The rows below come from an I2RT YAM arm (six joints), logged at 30 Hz.
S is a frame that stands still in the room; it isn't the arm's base.
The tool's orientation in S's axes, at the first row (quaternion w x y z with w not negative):
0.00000, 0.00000, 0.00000, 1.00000
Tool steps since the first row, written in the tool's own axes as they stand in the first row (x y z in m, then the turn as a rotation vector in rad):
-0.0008, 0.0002, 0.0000, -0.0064, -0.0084, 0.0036
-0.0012, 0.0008, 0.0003, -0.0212, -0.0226, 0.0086
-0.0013, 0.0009, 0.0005, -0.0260, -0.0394, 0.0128
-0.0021, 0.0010, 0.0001, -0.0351, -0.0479, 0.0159
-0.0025, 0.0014, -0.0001, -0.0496, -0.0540, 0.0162
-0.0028, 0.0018, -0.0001, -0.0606, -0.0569, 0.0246
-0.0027, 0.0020, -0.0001, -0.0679, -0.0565, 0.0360
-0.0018, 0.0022, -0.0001, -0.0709, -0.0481, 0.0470
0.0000, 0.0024, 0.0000, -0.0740, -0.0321, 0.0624
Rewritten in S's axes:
0.0008, -0.0002, 0.0000, 0.0064, 0.0084, 0.0036
0.0012, -0.0008, 0.0003, 0.0212, 0.0226, 0.0086
0.0013, -0.0009, 0.0005, 0.0260, 0.0394, 0.0128
0.0021, -0.0010, 0.0001, 0.0351, 0.0479, 0.0159
0.0025, -0.0014, -0.0001, 0.0496, 0.0540, 0.0162
0.0028, -0.0018, -0.0001, 0.0606, 0.0569, 0.0246
0.0027, -0.0020, -0.0001, 0.0679, 0.0565, 0.0360
0.0018, -0.0022, -0.0001, 0.0709, 0.0481, 0.0470
0.0000, -0.0024, 0.0000, 0.0740, 0.0321, 0.0624

